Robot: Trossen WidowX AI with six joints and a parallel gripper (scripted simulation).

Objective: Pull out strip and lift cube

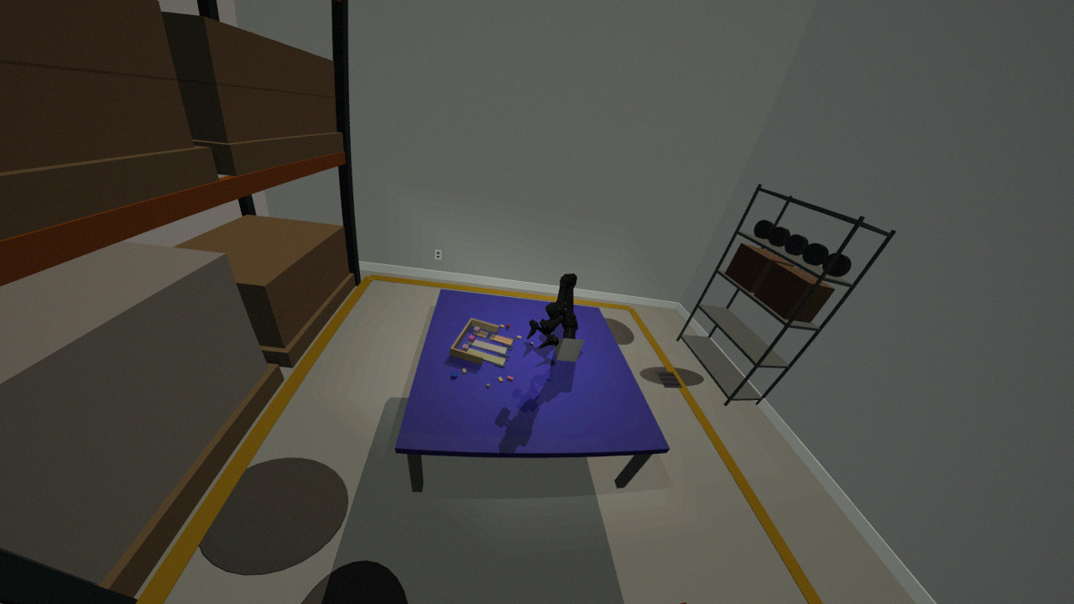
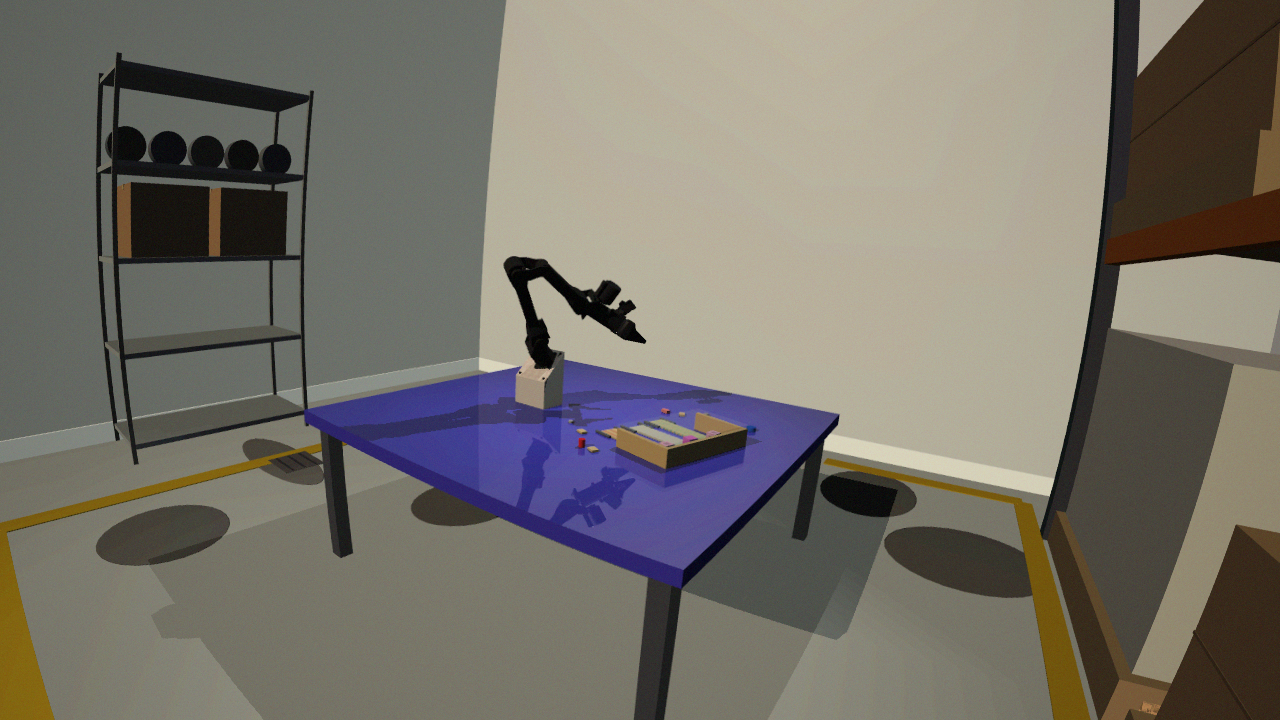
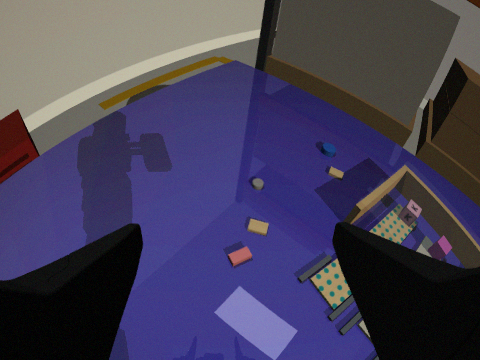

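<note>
My gripper tip is 24 cm to the left of the grey strip, 23 cm above it and 18 cm short of it.
</note>
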